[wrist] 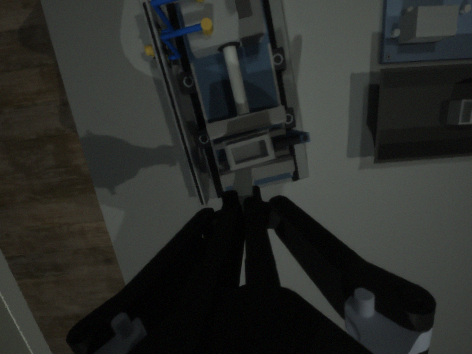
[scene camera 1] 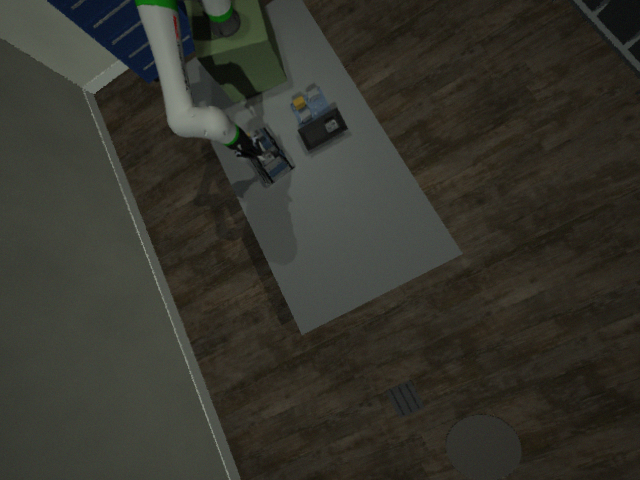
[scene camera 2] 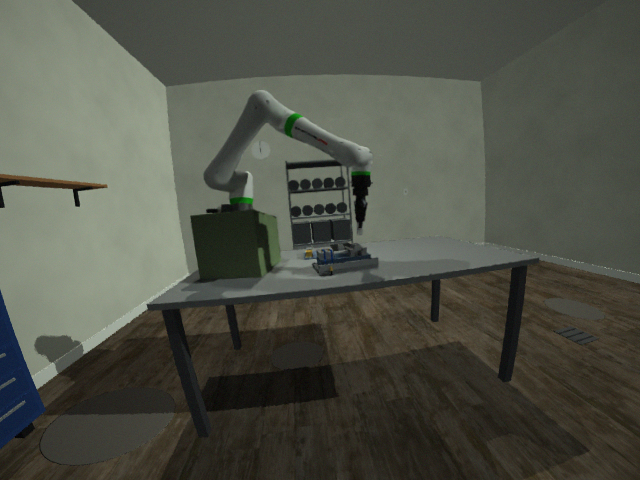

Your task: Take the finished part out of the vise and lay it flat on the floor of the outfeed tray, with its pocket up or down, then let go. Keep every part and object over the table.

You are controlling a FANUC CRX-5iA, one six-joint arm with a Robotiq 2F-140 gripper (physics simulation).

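Frame: origin at the arm's base, x ahead, y left, z up, level; metres.
Where they show: gripper, fingertip midpoint: (wrist: 246, 181) (scene camera 1: 263, 157) (scene camera 2: 359, 234); arm's base, origin of the base link: (scene camera 1: 225, 23) (scene camera 2: 241, 215).
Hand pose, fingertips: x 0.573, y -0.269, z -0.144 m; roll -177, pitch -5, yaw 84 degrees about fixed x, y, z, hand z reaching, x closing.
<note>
Each offset is from my fingertips to the top centre of the thing. "*": to the spot under its first point. Level surfaces: height alone.
The finished part @[dx -0.020, dy +0.014, dz -0.046 m] (wrist: 230, 157), a grey block with a rectangular pocket, sits between the jaws of the vise @[dx -0.088, dy +0.018, dz -0.062 m] (scene camera 1: 279, 169) (scene camera 2: 348, 264) (wrist: 247, 125), pocket facing up in the wrist view. It is too small to make out in the scene views. My gripper (scene camera 1: 260, 154) (scene camera 2: 360, 227) (wrist: 246, 181) points down above the vise, apart from it, with its fingers shut and no part held. The dark outfeed tray @[* dx +0.020, dy +0.283, dz -0.149 m] (scene camera 1: 315, 137) (wrist: 415, 145) stands beside the vise. Another grey part with a pocket @[dx +0.039, dy +0.383, dz -0.114 m] (scene camera 1: 331, 125) (wrist: 465, 111) lies in it, partly cut off in the wrist view.
A blue plate @[dx -0.138, dy +0.370, dz -0.153 m] (scene camera 1: 318, 106) (wrist: 430, 52) with grey blocks and a yellow block @[dx -0.195, dy +0.337, dz -0.117 m] (scene camera 1: 298, 102) (scene camera 2: 308, 253) lies beside the tray. A blue handle with yellow ends @[* dx -0.167, dy -0.016, dz -0.052 m] (wrist: 185, 32) stands at the vise's side. The green robot base (scene camera 1: 245, 62) (scene camera 2: 232, 248) is on the table @[dz -0.162 m] (scene camera 1: 356, 227) (scene camera 2: 413, 263).
</note>
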